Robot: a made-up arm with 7 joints. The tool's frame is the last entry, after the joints. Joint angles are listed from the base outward. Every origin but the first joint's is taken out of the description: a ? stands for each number. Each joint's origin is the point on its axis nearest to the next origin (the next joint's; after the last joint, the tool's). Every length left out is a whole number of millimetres.
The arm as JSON. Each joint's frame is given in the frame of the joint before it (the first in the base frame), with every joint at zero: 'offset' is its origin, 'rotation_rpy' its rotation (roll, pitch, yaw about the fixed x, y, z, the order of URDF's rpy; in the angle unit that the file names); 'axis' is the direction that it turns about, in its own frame. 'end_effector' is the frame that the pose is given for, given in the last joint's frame.
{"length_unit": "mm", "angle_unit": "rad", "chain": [
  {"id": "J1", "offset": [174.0, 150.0, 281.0], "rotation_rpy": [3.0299, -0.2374, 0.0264], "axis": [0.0, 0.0, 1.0]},
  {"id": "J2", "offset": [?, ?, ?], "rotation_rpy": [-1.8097, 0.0, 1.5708], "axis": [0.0, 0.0, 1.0]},
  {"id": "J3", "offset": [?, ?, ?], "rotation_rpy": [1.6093, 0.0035, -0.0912], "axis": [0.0, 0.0, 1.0]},
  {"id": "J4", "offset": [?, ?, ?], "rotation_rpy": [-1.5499, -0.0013, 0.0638], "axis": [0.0, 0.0, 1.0]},
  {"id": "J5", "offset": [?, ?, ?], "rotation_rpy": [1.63, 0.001, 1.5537], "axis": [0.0, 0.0, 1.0]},
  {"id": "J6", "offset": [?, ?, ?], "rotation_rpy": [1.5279, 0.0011, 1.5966], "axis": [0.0, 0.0, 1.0]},
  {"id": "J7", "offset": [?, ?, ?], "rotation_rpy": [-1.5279, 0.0, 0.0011], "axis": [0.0, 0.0, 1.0]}
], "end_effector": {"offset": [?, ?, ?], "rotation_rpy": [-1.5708, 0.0, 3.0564]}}
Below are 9 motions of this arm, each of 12 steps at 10 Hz.
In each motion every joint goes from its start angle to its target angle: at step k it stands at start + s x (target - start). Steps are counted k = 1, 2, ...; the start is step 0. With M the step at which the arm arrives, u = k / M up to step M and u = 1 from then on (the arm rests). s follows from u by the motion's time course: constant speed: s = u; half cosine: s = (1 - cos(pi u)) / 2; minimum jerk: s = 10 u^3 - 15 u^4 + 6 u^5.
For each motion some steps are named. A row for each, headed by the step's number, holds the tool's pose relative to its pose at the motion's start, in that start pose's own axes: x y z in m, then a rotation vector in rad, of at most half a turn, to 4 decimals.
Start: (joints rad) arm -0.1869 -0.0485 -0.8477 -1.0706 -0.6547 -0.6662 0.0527
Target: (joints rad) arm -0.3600 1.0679 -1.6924 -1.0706 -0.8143 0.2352 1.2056
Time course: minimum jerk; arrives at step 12
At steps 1, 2, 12:
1: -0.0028 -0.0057 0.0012 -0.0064 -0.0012 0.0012
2: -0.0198 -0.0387 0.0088 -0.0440 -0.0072 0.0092
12: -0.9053 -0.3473 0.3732 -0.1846 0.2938 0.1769

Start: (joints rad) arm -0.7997 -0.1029 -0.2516 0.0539 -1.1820 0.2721 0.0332
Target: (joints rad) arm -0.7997 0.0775 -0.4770 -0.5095 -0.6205 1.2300 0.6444
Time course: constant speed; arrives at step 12
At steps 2, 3, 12:
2: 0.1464 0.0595 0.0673 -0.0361 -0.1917 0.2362
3: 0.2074 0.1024 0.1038 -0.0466 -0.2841 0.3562
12: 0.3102 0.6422 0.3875 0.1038 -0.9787 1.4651

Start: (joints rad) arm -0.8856 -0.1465 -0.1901 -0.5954 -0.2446 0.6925 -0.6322
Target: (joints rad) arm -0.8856 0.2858 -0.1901 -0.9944 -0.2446 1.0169 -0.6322
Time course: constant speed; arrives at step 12
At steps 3, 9, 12:
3: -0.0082 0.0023 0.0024 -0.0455 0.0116 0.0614
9: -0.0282 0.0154 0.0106 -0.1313 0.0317 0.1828
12: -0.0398 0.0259 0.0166 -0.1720 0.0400 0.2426

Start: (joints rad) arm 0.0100 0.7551 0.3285 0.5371 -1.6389 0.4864 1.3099
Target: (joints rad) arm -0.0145 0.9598 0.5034 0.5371 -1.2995 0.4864 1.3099
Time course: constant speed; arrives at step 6
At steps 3, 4, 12:
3: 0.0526 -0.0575 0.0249 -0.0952 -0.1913 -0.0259
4: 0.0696 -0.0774 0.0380 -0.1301 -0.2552 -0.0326
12: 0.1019 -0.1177 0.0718 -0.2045 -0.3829 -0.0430

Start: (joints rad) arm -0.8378 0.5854 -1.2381 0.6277 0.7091 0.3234 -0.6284
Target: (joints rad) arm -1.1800 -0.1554 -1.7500 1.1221 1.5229 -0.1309 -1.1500
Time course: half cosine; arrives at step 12
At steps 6, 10, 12:
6: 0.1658 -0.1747 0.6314 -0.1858 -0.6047 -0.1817
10: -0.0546 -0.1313 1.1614 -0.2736 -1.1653 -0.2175
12: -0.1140 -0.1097 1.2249 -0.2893 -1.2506 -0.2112

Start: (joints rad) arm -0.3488 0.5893 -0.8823 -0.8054 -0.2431 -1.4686 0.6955
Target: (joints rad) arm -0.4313 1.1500 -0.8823 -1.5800 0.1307 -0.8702 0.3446
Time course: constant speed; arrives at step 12
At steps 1, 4, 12:
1: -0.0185 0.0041 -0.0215 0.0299 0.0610 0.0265
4: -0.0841 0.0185 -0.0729 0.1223 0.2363 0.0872
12: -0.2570 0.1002 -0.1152 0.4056 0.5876 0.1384

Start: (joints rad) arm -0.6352 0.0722 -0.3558 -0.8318 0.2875 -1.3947 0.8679
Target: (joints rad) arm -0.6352 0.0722 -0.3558 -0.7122 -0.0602 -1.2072 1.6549
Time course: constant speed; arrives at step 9
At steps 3, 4, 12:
3: 0.0984 -0.0145 0.0797 -0.0229 -0.2781 0.1394
4: 0.1260 -0.0151 0.1092 -0.0234 -0.3688 0.1870
12: 0.2215 0.0002 0.2658 0.0283 -0.8033 0.4284

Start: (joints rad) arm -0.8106 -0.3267 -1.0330 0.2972 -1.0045 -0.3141 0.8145
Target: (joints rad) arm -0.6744 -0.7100 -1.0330 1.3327 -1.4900 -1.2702 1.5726
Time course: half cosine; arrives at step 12
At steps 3, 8, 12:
3: -0.0466 -0.1071 0.1280 -0.2207 -0.0850 -0.1596
8: -0.3491 -0.0743 0.7405 -1.2826 -0.2627 -0.6260
12: -0.3957 0.1378 0.9263 -1.7630 -0.1704 -0.6806

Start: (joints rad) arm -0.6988 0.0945 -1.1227 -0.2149 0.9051 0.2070 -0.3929
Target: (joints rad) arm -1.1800 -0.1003 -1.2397 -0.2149 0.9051 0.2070 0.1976
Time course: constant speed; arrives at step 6
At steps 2, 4, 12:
2: 0.0885 0.1521 0.0251 0.1239 -0.2145 0.1518
4: 0.1365 0.3122 0.0721 0.2840 -0.4222 0.2733
12: 0.1455 0.4653 0.1386 0.4761 -0.6191 0.3591

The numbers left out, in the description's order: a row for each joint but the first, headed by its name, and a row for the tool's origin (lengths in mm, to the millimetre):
J2: -112.0 -32.0 0.0
J3: 31.0 -199.0 0.0
J4: -66.0 -99.0 0.0
J5: 170.0 -109.0 0.0
J6: -410.0 -9.0 0.0
J7: -44.0 313.0 0.0
tool: -206.0 209.0 0.0

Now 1 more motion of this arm.
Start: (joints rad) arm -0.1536 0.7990 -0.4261 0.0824 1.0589 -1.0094 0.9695
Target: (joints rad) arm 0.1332 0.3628 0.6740 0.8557 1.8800 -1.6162 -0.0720
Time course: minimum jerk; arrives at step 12
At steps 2, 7, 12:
2: 0.0175 -0.0136 0.0009 -0.0291 -0.0146 -0.0211
7: 0.2839 -0.2196 0.1801 -0.3647 -0.1266 -0.2874
12: 0.3403 -0.2603 0.3285 -0.4932 -0.0063 -0.3681

